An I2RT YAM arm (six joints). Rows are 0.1 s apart.
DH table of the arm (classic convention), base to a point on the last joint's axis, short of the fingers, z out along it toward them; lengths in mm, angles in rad. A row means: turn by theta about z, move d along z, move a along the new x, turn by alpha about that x. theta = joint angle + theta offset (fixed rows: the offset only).
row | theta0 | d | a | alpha
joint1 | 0 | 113.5 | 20 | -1.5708
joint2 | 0 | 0 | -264 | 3.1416
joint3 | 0.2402 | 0 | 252.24 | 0
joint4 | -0.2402 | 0 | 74 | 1.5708
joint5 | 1.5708 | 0 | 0 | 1.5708
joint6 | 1.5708 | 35.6 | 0 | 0
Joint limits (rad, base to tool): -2.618..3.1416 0..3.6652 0..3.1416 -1.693..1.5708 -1.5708..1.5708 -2.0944..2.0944
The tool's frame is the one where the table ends.
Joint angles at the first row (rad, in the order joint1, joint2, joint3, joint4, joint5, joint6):
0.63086, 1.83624, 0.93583, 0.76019, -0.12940, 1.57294
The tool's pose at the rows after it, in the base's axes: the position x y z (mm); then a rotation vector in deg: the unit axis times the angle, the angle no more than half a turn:
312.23 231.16 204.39 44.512 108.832 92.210
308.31 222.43 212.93 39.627 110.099 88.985
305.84 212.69 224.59 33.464 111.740 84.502
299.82 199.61 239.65 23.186 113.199 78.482
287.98 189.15 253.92 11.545 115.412 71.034
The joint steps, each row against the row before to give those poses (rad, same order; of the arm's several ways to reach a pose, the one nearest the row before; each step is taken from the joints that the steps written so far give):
-0.00629, -0.04527, -0.02158, -0.03789, -0.01000, -0.05248
-0.01430, -0.05110, -0.01527, -0.04926, -0.01841, -0.08583
-0.01979, -0.05668, -0.00005, -0.07965, -0.02294, -0.11291
-0.02459, -0.07764, -0.00578, -0.09372, -0.03849, -0.17460
-0.01017, -0.08775, -0.00243, -0.13398, -0.02947, -0.20068

